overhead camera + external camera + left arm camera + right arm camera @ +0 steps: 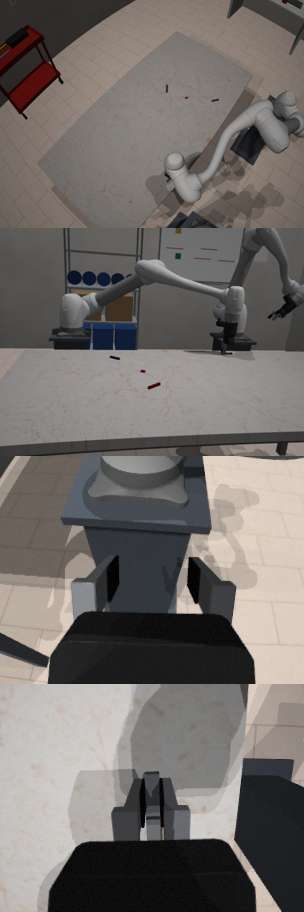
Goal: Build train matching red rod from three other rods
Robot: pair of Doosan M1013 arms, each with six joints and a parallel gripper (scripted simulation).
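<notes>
Right now my right hand is 50 mm to the right of the blue rod and 20 mm above it. The rest, counted from my right hand: magenta rod: 540 mm to the right, 290 mm ahead, 20 mm below; purple rod: 680 mm to the right, 100 mm ahead, 20 mm below; red rod: 510 mm to the right, 460 mm ahead, 20 mm below.
</notes>
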